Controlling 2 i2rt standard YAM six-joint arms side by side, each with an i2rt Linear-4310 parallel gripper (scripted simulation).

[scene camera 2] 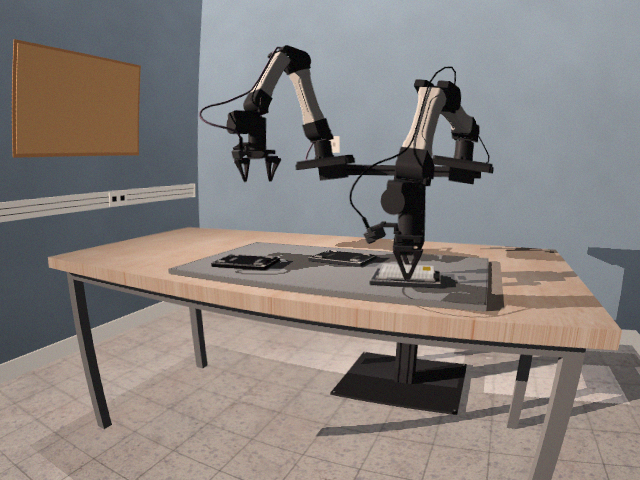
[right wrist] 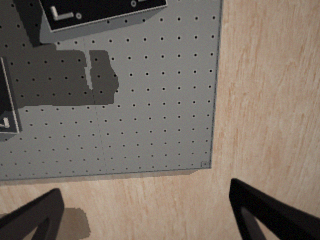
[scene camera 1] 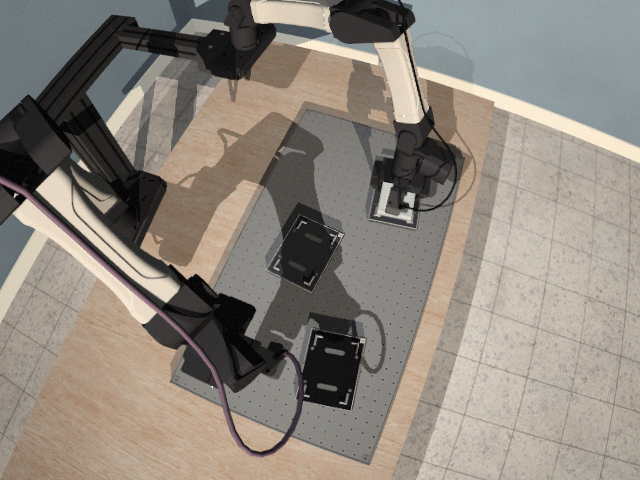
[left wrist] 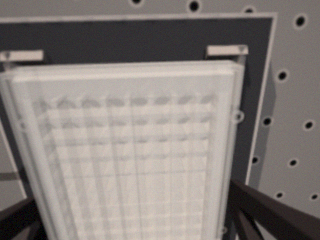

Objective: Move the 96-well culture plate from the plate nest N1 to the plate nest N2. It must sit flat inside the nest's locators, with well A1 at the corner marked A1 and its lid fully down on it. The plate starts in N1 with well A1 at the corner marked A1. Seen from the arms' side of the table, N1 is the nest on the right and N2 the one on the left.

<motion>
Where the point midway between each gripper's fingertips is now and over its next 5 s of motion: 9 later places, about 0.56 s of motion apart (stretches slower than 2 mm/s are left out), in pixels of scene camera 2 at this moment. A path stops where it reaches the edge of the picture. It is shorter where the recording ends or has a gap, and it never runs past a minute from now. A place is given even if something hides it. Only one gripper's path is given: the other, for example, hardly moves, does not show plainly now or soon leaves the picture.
My left gripper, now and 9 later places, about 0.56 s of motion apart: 408,274; 407,274; 408,273; 408,271; 408,270; 408,269; 408,255; 408,241; 418,231; 433,212
</motion>
